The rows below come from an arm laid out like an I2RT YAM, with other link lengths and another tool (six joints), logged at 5 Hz.
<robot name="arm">
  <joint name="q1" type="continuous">
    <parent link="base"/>
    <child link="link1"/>
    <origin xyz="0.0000 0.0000 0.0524"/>
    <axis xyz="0 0 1"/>
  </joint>
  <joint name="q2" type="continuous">
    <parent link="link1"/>
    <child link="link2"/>
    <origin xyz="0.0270 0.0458 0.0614"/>
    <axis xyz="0 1 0"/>
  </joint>
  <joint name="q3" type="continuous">
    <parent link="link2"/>
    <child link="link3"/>
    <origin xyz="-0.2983 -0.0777 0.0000"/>
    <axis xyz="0 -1 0"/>
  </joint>
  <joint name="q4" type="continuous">
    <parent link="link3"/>
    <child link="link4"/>
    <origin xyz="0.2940 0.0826 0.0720"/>
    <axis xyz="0 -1 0"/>
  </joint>
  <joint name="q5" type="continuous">
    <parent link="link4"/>
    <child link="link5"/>
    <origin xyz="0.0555 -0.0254 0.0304"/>
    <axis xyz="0 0 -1"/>
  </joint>
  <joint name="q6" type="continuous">
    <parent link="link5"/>
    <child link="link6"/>
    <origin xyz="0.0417 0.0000 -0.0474"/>
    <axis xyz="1 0 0"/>
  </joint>
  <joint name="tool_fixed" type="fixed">
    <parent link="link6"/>
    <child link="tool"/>
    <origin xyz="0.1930 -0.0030 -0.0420" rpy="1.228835 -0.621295 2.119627"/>
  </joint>
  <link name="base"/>
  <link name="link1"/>
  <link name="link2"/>
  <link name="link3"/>
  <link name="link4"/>
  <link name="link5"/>
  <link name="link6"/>
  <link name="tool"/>
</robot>
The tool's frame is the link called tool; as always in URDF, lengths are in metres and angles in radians. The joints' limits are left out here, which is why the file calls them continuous.
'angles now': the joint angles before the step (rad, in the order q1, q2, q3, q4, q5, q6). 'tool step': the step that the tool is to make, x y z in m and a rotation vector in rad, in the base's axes. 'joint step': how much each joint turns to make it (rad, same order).
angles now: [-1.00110, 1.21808, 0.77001, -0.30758, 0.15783, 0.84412]
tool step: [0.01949, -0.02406, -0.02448, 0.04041, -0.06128, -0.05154]
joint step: [-0.00824, 0.14485, 0.02306, 0.10813, -0.01939, 0.08390]
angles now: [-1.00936, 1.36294, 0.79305, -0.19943, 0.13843, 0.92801]
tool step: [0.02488, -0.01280, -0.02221, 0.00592, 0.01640, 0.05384]
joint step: [0.02664, 0.12888, 0.03891, 0.07962, -0.01207, -0.02679]
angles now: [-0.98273, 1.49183, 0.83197, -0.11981, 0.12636, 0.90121]
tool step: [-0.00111, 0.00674, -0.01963, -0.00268, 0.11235, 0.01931]
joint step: [0.05797, 0.05110, 0.01094, -0.01633, 0.09403, -0.03703]
